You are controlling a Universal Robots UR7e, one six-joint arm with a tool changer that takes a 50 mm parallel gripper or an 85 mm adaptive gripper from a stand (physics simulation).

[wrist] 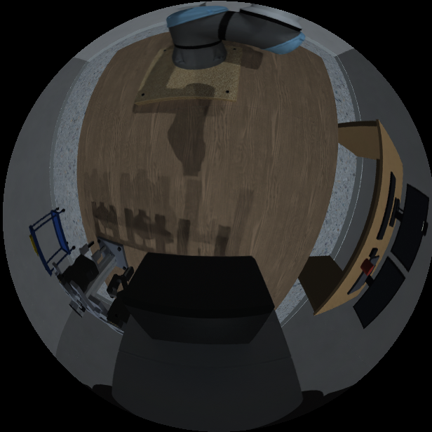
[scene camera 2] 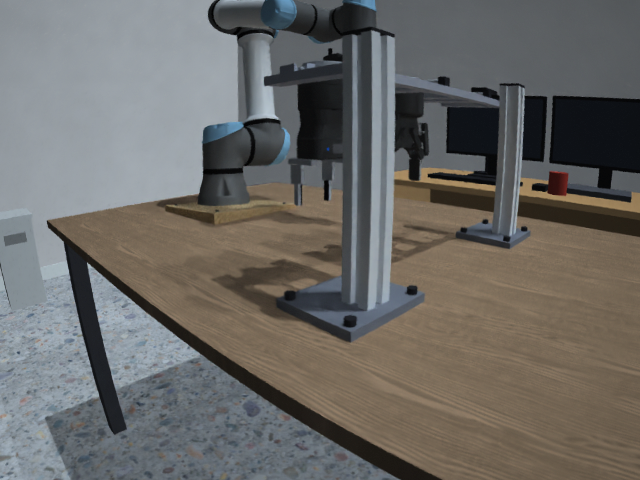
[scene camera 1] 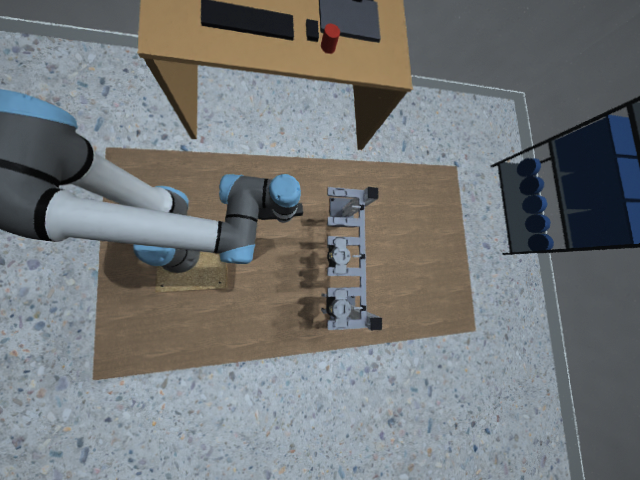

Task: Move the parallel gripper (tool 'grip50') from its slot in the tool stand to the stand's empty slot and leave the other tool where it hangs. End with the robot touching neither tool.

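Where they show: arm's base, origin of the base link: [scene camera 2: 223, 202] [scene camera 1: 180, 254].
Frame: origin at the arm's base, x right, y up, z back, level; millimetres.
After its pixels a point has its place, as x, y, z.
Note:
The parallel gripper [scene camera 1: 341, 308] [scene camera 2: 319, 124] hangs in the end slot of the tool stand [scene camera 1: 362, 281] @[267, 271, -642] [scene camera 2: 367, 180] @[435, 146, -649], lowest in scene camera 1 and nearest in scene camera 2. Its two straight fingers point down and stand apart. The adaptive gripper [scene camera 1: 341, 255] [scene camera 2: 410, 134] hangs in the middle slot. The empty slot [scene camera 1: 343, 221] @[42, 271, -627] is at the other end, top in scene camera 1. The arm's wrist [scene camera 1: 285, 191] @[-23, 528, -410] is left of that empty slot, apart from the stand, with no gripper mounted. Its tool end is hidden in scene camera 2.
The arm's base sits on a mounting plate [scene camera 1: 193, 279] @[114, 8, -32] [scene camera 2: 214, 214] @[178, 13, -148] [wrist: 185, 95] at the other side of the wooden table [scene camera 1: 413, 258] @[269, -11, -1054]. A desk [scene camera 1: 232, 54] with a red cup [scene camera 1: 329, 38] [scene camera 2: 557, 183] stands beside the table. A shelf rack with blue bins is farther right.

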